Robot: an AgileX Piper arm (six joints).
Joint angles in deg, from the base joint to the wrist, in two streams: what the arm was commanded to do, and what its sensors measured. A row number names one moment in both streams.
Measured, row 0:
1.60 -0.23 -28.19 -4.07 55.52 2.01
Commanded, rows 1 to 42:
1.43 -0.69 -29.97 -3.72 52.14 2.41
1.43 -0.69 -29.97 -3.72 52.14 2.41
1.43 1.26 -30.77 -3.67 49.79 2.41
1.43 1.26 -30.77 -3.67 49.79 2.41
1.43 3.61 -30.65 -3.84 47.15 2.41
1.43 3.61 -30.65 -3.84 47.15 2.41
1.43 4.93 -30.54 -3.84 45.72 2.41
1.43 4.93 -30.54 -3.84 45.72 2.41
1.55 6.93 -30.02 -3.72 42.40 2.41
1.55 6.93 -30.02 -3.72 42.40 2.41
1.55 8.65 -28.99 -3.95 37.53 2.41
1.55 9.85 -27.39 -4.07 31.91 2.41
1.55 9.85 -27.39 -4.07 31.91 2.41
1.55 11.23 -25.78 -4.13 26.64 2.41
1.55 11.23 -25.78 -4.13 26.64 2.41
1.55 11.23 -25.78 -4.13 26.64 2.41
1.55 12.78 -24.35 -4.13 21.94 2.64
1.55 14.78 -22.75 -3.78 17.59 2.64
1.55 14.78 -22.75 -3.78 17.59 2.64
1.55 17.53 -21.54 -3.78 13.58 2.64
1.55 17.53 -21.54 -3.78 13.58 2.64
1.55 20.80 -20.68 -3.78 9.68 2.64
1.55 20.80 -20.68 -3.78 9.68 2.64
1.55 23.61 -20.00 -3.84 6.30 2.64
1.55 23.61 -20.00 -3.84 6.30 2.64
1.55 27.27 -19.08 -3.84 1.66 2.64
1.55 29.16 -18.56 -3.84 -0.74 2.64
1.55 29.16 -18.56 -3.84 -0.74 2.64
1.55 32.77 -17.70 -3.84 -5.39 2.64
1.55 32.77 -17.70 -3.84 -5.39 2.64
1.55 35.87 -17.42 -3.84 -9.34 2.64
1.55 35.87 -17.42 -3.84 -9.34 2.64
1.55 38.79 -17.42 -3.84 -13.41 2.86
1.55 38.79 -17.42 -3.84 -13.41 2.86
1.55 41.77 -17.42 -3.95 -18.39 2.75
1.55 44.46 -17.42 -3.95 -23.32 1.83
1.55 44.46 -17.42 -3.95 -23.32 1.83
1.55 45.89 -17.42 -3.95 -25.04 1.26
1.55 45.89 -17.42 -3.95 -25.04 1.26
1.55 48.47 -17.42 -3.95 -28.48 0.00
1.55 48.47 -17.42 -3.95 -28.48 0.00
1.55 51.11 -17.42 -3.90 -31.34 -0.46
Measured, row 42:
1.60 48.13 -17.30 -3.95 -26.18 1.09
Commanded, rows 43 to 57:
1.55 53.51 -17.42 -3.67 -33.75 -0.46
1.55 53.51 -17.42 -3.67 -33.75 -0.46
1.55 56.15 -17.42 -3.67 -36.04 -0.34
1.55 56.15 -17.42 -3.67 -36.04 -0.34
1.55 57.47 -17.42 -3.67 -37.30 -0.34
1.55 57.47 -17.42 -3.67 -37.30 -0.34
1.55 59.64 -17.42 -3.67 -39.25 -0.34
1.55 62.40 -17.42 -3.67 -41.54 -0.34
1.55 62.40 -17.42 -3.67 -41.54 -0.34
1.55 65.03 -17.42 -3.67 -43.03 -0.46
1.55 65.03 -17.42 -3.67 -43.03 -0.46
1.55 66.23 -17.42 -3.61 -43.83 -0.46
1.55 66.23 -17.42 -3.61 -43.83 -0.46
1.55 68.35 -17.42 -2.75 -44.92 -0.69
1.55 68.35 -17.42 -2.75 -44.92 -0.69
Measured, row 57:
1.60 65.83 -17.30 -3.27 -42.17 0.34
